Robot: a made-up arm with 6 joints.
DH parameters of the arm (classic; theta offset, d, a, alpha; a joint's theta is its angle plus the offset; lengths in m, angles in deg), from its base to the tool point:
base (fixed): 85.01 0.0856 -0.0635 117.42
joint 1: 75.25 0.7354 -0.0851 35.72
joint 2: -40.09 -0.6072 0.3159 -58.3
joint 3: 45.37 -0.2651 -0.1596 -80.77
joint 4: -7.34 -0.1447 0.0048 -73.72
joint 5: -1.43 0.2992 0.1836 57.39
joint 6: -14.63 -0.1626 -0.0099 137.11
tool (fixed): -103.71 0.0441 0 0
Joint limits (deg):
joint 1: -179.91..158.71
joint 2: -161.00..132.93
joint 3: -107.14..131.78
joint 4: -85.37..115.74
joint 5: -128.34..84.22
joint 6: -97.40..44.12
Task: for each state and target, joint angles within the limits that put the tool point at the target. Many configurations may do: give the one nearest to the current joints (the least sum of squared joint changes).
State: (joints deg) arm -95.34 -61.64 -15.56 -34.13 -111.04 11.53
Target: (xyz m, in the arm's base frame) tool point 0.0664 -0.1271 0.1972
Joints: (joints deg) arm -91.48 -36.85 -15.58 -73.61 -72.37 10.50
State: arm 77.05 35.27 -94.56 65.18 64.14 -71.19
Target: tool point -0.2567 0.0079 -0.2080
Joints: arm 68.37 42.17 -85.40 72.36 68.67 -69.72
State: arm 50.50 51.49 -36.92 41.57 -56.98 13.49
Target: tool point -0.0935 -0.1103 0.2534
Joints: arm 44.63 51.49 -13.43 89.19 -39.79 7.62
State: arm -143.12 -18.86 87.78 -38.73 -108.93 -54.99
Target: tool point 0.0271 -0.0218 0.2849
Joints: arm -140.15 -9.12 87.83 -20.15 -102.80 -54.74
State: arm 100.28 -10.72 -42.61 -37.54 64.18 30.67
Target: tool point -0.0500 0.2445 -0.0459
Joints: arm 66.67 -12.32 -70.47 -56.06 47.01 30.27
